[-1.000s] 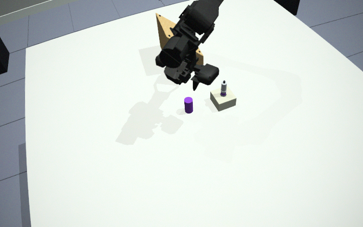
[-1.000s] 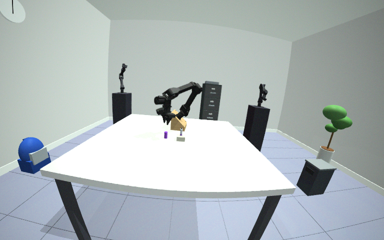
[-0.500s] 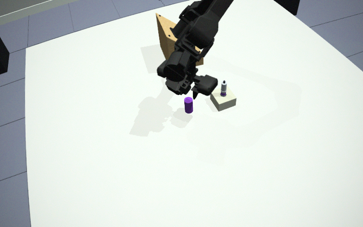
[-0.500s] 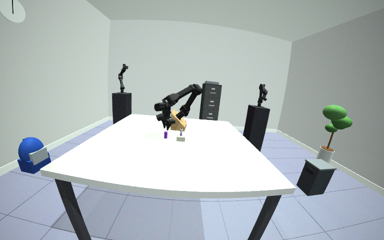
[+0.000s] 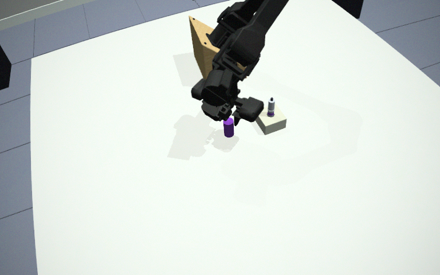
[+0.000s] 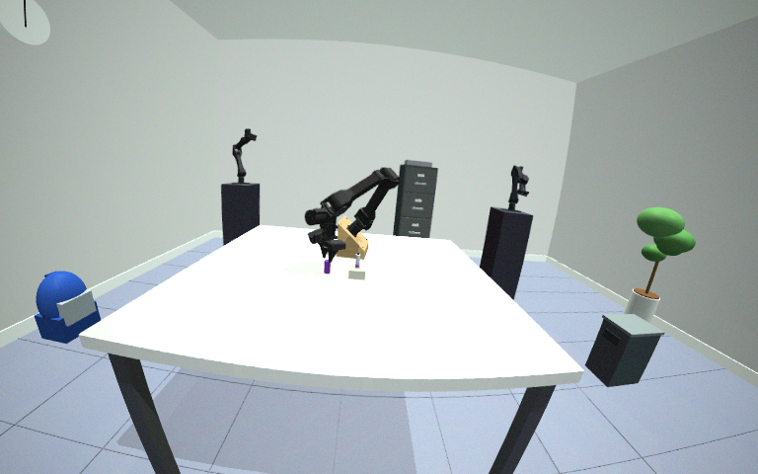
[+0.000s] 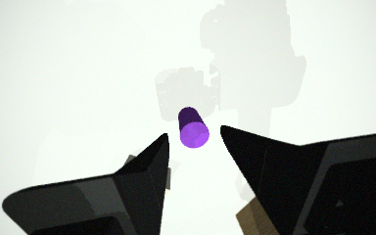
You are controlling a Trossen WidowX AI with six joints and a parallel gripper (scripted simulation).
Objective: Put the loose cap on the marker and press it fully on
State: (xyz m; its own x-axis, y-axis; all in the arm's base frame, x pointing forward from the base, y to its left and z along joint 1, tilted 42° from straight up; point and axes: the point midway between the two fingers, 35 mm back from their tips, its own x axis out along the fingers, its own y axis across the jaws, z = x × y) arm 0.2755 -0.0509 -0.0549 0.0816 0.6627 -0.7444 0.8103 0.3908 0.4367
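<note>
Now: gripper tip 3 cm above the purple cap.
</note>
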